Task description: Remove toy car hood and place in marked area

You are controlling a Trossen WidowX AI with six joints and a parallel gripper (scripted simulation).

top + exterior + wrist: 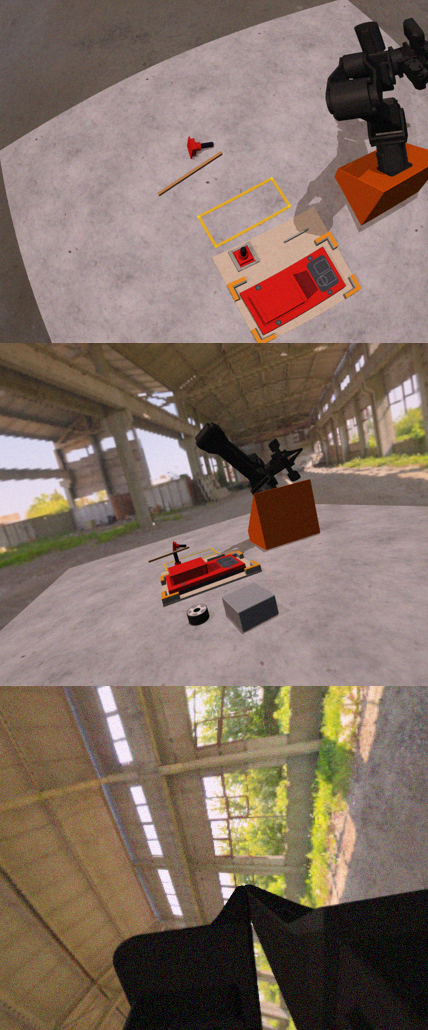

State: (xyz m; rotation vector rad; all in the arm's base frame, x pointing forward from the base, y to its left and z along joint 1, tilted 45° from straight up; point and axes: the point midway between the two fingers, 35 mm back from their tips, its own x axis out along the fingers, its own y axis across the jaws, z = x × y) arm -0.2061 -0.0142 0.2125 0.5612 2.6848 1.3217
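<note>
Right now my gripper tip is 560 mm short of the red hood, 280 mm to the right of it and 250 mm above it. The rest, counted from my gripper tip: thin wooden stick: 630 mm ahead, 80 mm to the right, 280 mm below; then black wheel: 560 mm ahead, 450 mm to the left, 280 mm below.
</note>
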